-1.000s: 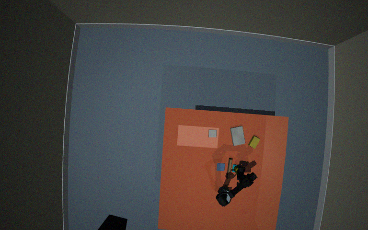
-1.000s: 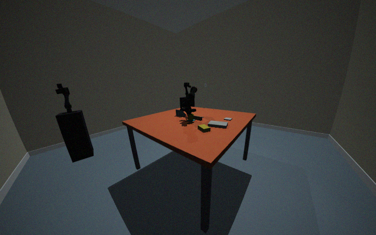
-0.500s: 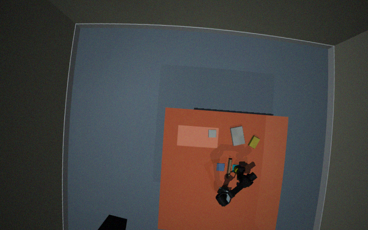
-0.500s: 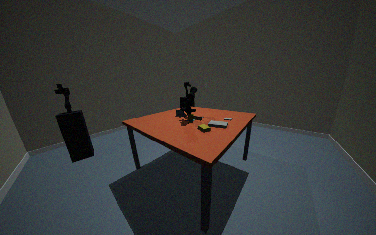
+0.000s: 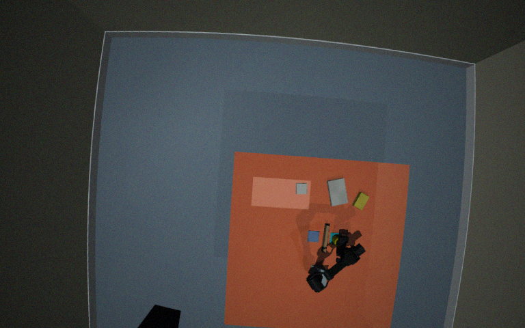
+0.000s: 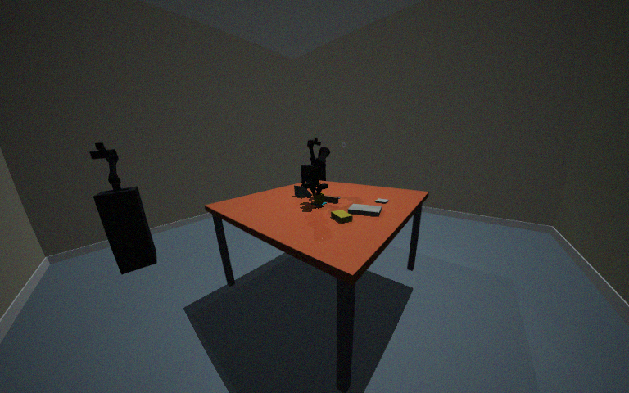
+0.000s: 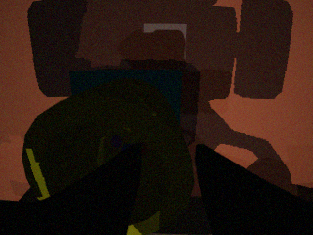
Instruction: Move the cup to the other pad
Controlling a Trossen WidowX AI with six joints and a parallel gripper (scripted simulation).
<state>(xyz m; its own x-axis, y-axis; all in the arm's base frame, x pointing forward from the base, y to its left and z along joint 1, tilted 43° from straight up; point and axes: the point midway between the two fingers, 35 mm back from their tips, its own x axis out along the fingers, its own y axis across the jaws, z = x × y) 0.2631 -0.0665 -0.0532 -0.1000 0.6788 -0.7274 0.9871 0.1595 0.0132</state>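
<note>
Right now my gripper tip is 2 cm short of the yellow-green cup and 1 cm above it. From my gripper tip the other things lie so: small grey block: 34 cm ahead, 32 cm to the left, 4 cm below; grey slab: 36 cm ahead, 7 cm to the left, 3 cm below.
</note>
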